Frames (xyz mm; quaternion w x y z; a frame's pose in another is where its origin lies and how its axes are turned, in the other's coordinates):
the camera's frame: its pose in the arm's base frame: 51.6 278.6 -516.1 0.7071 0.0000 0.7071 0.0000
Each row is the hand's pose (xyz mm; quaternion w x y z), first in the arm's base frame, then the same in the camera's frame.
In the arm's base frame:
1: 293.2 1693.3 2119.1 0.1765 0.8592 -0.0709 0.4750
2: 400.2 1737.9 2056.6 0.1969 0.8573 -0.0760 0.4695
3: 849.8 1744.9 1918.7 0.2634 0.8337 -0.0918 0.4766
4: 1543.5 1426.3 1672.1 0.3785 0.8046 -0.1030 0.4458
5: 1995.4 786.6 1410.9 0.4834 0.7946 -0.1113 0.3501
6: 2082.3 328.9 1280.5 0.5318 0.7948 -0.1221 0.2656
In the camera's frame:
1: -2635.2 1414.7 241.6 0.0747 0.2717 -0.1749 0.9434
2: -2572.7 1459.3 348.6 0.0855 0.2742 -0.1930 0.9382
3: -2434.8 1466.3 798.2 0.1213 0.2525 -0.2512 0.9265
4: -2188.2 1147.7 1491.9 0.1948 0.2537 -0.3405 0.8842
5: -1927.0 508.0 1943.8 0.2631 0.3143 -0.4205 0.8094
6: -1796.6 50.3 2030.7 0.2897 0.3742 -0.4624 0.7498

